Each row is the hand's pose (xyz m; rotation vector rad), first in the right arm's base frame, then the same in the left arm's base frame.
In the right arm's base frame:
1: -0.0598 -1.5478 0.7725 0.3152 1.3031 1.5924
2: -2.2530 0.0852 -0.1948 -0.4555 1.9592 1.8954
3: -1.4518 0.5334 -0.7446 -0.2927 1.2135 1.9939
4: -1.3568 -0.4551 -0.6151 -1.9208 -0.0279 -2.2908
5: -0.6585 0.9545 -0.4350 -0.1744 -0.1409 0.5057
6: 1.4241 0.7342 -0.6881 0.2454 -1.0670 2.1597
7: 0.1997 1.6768 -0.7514 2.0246 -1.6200 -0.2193
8: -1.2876 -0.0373 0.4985 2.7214 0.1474 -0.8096
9: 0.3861 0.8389 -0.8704 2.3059 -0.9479 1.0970
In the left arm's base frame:
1: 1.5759 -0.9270 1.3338 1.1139 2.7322 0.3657
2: -0.2378 1.1382 2.2602 -0.8184 -2.1961 -0.7543
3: -0.7874 0.7993 1.4069 -1.0077 -2.6359 -1.2158
4: -0.2922 0.0746 1.8891 2.6114 0.5057 0.2661
5: -0.5390 0.7742 0.4903 -0.5574 1.5150 0.3928
6: -0.3801 -0.6659 -1.0429 1.0337 0.5728 1.4311
7: -0.9661 0.6920 -0.5910 0.6491 -0.6649 -0.7293
8: 0.5879 0.7661 1.4808 1.0161 -0.1084 -2.1154
9: -0.7407 -0.0700 -0.2452 1.5827 -0.0296 -0.3733

